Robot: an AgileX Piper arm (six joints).
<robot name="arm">
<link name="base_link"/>
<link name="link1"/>
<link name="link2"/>
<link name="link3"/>
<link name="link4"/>
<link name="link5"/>
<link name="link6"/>
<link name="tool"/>
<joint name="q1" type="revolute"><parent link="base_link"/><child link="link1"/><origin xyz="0.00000 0.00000 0.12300" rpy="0.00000 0.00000 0.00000"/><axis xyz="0 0 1"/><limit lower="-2.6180" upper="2.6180"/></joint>
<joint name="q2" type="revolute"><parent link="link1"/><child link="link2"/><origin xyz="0.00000 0.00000 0.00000" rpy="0.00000 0.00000 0.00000"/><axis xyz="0 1 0"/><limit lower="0.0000" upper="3.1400"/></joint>
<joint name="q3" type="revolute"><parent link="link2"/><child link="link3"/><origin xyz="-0.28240 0.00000 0.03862" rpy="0.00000 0.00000 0.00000"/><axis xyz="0 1 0"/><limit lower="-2.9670" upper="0.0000"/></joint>
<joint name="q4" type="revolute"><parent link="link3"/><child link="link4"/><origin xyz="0.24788 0.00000 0.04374" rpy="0.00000 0.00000 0.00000"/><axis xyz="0.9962 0 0.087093"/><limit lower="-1.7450" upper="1.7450"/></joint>
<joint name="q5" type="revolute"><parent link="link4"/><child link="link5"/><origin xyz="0.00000 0.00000 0.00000" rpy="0.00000 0.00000 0.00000"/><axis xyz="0 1 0"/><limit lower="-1.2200" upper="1.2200"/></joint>
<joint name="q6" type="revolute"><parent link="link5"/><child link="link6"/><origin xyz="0.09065 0.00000 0.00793" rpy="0.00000 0.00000 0.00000"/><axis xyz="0.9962 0 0.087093"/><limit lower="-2.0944" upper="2.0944"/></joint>
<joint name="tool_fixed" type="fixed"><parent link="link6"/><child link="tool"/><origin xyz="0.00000 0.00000 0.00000" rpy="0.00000 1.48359 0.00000"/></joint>
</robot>
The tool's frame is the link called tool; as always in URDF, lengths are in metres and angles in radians.
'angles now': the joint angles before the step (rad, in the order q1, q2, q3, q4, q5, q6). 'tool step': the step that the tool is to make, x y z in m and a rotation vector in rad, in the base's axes. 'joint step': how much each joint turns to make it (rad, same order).
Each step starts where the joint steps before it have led.
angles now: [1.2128 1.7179 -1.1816 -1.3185 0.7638 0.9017]
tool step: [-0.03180 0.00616 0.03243 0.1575 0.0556 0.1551]
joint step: [0.0615 -0.0954 -0.0061 0.0671 -0.1297 -0.0108]
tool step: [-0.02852 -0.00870 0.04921 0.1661 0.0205 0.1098]
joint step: [0.0544 -0.1205 -0.0312 0.0787 -0.0672 -0.0388]
